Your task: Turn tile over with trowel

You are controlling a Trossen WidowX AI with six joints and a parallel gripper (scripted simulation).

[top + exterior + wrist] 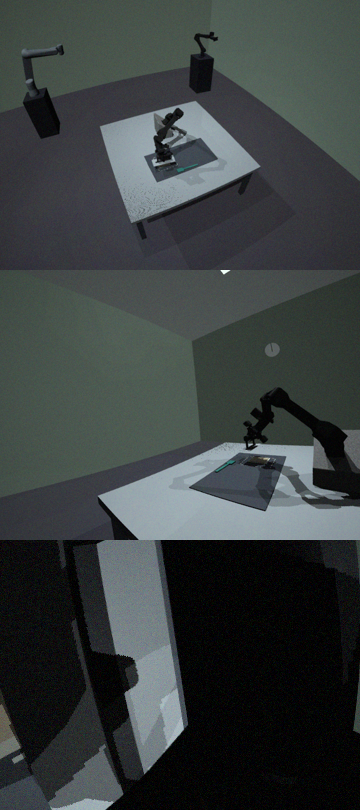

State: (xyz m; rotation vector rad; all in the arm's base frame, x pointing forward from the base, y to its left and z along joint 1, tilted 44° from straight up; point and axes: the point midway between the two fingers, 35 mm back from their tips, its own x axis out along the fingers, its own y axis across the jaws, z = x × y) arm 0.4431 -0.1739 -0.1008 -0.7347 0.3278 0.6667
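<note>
The teal trowel is 70 mm ahead of my gripper tip, 200 mm to the left of it and 130 mm below it. From my gripper tip the other things lie so: dark mat: 70 mm behind, 210 mm to the left, 150 mm below; tile: 80 mm behind, 30 mm to the left, 130 mm below.
</note>
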